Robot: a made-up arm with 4 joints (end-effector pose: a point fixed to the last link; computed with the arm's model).
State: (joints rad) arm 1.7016 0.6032 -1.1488 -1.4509
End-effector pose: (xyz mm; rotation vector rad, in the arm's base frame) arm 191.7 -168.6 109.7 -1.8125 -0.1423 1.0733
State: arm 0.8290 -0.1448 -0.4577 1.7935
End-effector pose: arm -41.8 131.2 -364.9 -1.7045 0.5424 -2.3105
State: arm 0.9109 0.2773 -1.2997 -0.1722
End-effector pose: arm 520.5 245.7 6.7 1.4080 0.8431 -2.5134
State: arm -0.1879 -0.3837 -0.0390 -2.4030
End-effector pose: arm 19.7 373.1 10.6 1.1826 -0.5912 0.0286
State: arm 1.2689 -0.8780 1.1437 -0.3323
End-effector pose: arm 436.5 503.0 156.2 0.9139 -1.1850 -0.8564
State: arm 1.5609 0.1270 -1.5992 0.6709
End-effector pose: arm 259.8 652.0 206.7 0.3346 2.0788 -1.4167
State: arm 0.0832 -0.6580 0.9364 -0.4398
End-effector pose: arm 513.6 243.6 -107.2 -0.1427 -1.4826 -0.5125
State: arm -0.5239 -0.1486 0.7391 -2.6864
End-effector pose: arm -73.4 273.5 -37.1 0.3002 -0.0789 0.6089
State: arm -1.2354 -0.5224 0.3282 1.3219
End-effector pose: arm 97.3 23.3 482.6 1.2645 1.9342 0.3969
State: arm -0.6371 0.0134 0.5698 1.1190
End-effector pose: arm 159.6 -0.1 517.5 0.7347 2.2322 1.1229
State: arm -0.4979 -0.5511 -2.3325 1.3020
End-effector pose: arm -110.5 455.8 -522.2 1.3402 -1.5415 2.0793
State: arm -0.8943 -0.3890 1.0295 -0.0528
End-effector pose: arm 568.1 125.1 110.9 -1.0734 -2.1058 0.2006
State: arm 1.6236 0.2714 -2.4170 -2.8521
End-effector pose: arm -147.9 73.0 92.7 -0.7417 0.1206 0.6089
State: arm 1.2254 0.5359 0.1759 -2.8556
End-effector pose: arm -127.4 211.2 107.7 2.1045 -1.7149 0.7650
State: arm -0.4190 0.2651 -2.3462 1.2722
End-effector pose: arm 201.8 510.5 -417.5 -0.6726 1.2294 -2.3157
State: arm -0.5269 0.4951 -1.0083 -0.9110
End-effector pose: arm 386.8 226.6 297.3 1.4229 -1.5403 -1.2685
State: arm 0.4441 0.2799 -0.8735 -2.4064
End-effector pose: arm -45.0 251.1 243.0 2.6119 -1.3517 -0.0309
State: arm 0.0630 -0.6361 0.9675 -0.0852
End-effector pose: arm 560.9 155.4 -20.5 -0.3559 -1.7545 -0.6673
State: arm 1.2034 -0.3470 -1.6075 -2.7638
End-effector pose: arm -95.0 128.4 169.6 -2.1117 0.3796 0.8163
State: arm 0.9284 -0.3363 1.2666 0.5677
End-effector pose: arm 487.6 -52.9 311.0 -0.0526 -2.0306 -1.7880
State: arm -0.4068 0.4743 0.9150 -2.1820
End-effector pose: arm 105.9 350.5 -16.1 -0.0197 -1.0439 0.7993
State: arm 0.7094 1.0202 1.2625 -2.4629
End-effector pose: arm -1.6 242.9 146.1 0.3941 -1.6867 0.4471
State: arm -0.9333 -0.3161 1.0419 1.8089
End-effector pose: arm 118.9 304.2 449.9 0.5488 1.9863 0.2252
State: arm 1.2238 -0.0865 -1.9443 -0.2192
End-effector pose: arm 384.5 567.0 110.8 0.9479 2.1314 -1.9916
